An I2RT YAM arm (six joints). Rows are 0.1 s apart.
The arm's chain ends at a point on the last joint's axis. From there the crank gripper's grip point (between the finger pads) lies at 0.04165 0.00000 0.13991 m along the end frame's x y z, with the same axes.
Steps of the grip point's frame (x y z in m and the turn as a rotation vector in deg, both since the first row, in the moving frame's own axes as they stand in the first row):
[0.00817, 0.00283, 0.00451, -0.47, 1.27, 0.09]
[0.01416, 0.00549, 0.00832, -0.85, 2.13, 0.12]
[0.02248, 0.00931, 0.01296, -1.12, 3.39, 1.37]
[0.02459, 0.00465, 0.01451, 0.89, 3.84, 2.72]
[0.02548, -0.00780, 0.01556, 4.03, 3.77, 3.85]
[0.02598, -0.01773, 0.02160, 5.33, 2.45, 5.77]
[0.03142, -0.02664, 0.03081, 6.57, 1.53, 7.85]
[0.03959, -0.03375, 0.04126, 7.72, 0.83, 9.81]
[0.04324, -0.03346, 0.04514, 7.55, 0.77, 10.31]
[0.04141, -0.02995, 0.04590, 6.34, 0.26, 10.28]
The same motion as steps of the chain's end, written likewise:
[0.00508, 0.00162, 0.00547, -0.47, 1.27, 0.09]
[0.00899, 0.00333, 0.00998, -0.85, 2.13, 0.12]
[0.01433, 0.00551, 0.01570, -1.12, 3.39, 1.37]
[0.01531, 0.00460, 0.01761, 0.89, 3.84, 2.72]
[0.01615, -0.00118, 0.01884, 4.03, 3.77, 3.85]
[0.01961, -0.00932, 0.02391, 5.33, 2.45, 5.77]
[0.02701, -0.01668, 0.03256, 6.57, 1.53, 7.85]
[0.03658, -0.02234, 0.04266, 7.72, 0.83, 9.81]
[0.04040, -0.02281, 0.04643, 7.55, 0.77, 10.31]
[0.04006, -0.02207, 0.04653, 6.34, 0.26, 10.28]

